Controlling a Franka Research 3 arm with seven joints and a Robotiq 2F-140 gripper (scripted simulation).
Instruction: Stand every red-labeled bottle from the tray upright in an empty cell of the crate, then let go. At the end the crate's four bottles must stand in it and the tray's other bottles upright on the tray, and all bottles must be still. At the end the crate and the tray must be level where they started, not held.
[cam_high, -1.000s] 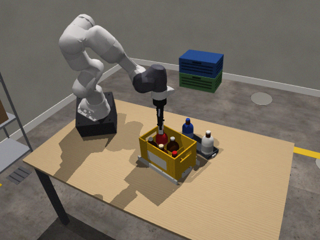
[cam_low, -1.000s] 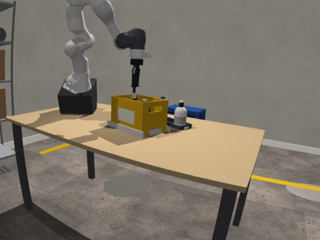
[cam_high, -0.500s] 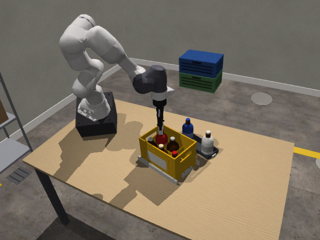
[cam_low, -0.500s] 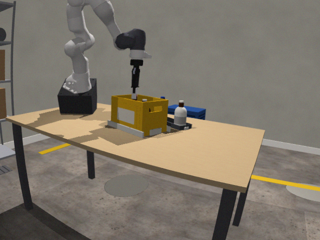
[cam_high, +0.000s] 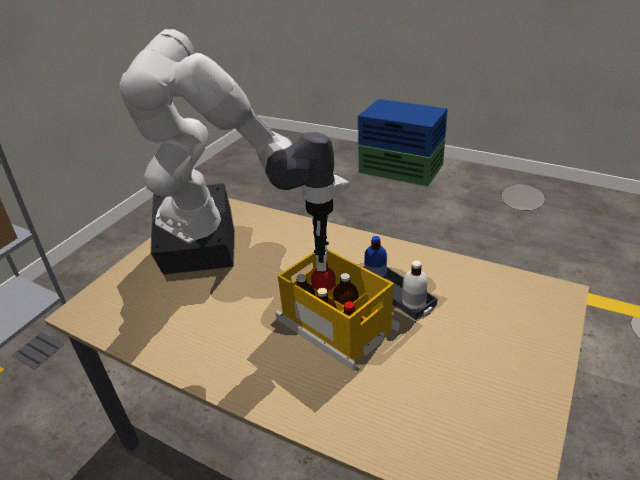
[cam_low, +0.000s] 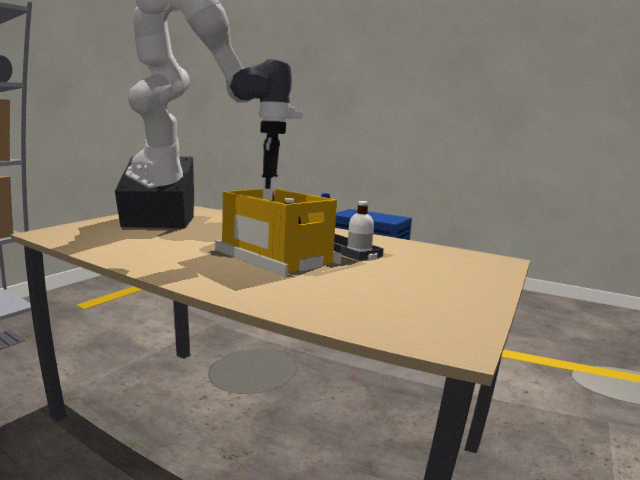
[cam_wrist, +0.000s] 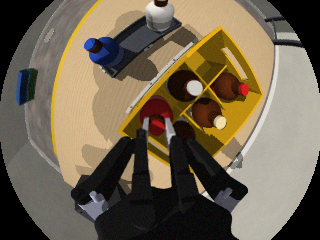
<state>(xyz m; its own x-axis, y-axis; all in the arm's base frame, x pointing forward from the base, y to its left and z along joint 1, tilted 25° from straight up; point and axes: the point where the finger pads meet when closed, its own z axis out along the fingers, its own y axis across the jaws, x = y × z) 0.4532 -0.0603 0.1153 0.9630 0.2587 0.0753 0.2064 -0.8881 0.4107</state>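
The red-labeled bottle is 8 cm below my hand. From my hand the other things lie so: blue-labeled bottle (17 cm to the left, 13 cm ahead, 10 cm below); white-labeled bottle (27 cm ahead, 10 cm below, 7 cm to the left); yellow crate (10 cm below, 8 cm to the right, 6 cm ahead).
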